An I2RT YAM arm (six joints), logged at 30 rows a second.
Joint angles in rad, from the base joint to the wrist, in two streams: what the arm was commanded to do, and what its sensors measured. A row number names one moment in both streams.
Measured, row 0:
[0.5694 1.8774 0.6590 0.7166 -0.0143 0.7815]
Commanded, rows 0 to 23:
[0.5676 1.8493 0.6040 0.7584 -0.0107 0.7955]
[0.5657 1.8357 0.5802 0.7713 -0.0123 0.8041]
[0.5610 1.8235 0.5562 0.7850 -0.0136 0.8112]
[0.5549 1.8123 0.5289 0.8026 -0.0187 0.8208]
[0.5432 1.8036 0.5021 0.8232 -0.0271 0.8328]
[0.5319 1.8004 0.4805 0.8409 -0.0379 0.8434]
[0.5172 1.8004 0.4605 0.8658 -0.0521 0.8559]
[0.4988 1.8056 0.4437 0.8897 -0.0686 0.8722]
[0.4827 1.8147 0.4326 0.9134 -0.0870 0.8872]
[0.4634 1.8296 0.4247 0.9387 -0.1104 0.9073]
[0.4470 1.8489 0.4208 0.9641 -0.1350 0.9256]
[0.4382 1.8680 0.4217 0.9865 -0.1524 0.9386]
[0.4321 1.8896 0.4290 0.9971 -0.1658 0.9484]
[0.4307 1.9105 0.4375 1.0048 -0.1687 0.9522]
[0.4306 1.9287 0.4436 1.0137 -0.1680 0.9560]
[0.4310 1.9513 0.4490 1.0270 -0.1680 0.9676]
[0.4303 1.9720 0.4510 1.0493 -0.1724 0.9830]
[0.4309 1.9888 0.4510 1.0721 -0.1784 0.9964]
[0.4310 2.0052 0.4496 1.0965 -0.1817 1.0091]
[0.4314 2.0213 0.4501 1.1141 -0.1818 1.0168]
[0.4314 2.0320 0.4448 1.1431 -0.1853 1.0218]
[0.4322 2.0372 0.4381 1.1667 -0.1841 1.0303]
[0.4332 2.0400 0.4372 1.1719 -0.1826 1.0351]
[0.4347 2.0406 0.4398 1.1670 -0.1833 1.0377]
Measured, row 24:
[0.4309 2.0159 0.4496 1.3243 -0.1665 0.9974]
